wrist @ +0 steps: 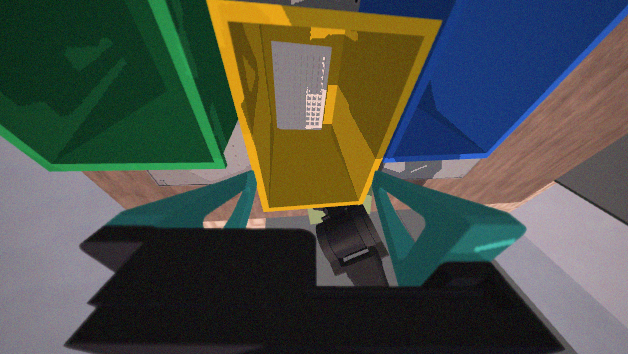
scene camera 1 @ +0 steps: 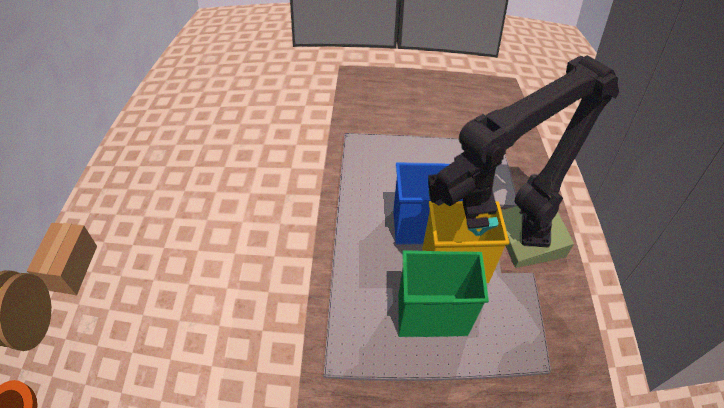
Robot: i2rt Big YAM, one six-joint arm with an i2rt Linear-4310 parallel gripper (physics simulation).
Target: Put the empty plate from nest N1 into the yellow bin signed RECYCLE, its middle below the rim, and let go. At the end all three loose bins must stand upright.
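Places are measured from the arm's base along level axes (x ahead, y left, z up), in millimetres.
Pixels of known places: gripper, fingertip midpoint: (wrist: 314, 177) (scene camera 1: 474, 216); arm's base, origin of the base link: (scene camera 1: 536, 229).
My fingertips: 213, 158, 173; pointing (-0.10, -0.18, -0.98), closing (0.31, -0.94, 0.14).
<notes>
Ahead of a thing's pixels: the offset from my fingertips to its top centre, as dx, dy, dz. "*": to the spot under its first point. Level surfaces: height alone.
The pale plate with a grid of wells {* +7, +6, -193} (wrist: 295, 90) lies deep inside the yellow bin {+8, -9, -30} (scene camera 1: 493, 258) (wrist: 325, 14), well below its rim, in the wrist view; it cannot be made out in the scene view. My gripper (scene camera 1: 481, 230) (wrist: 314, 177) is open and empty above the yellow bin, its teal fingers apart near the bin's near end in the wrist view. The yellow bin, the green bin {+43, +154, -30} (scene camera 1: 438, 319) (wrist: 65, 125) and the blue bin {+110, -120, -30} (scene camera 1: 409, 220) (wrist: 495, 75) stand upright. The RECYCLE sign and nest N1 do not show.
The green and blue bins flank the yellow one closely on a perforated grey board {dz -210} (scene camera 1: 354, 329). The arm's base stands on an olive block (scene camera 1: 557, 248) beside the yellow bin. Dark panels (scene camera 1: 658, 177) rise at the right. A cardboard box (scene camera 1: 53, 248) stands on the floor far left.
</notes>
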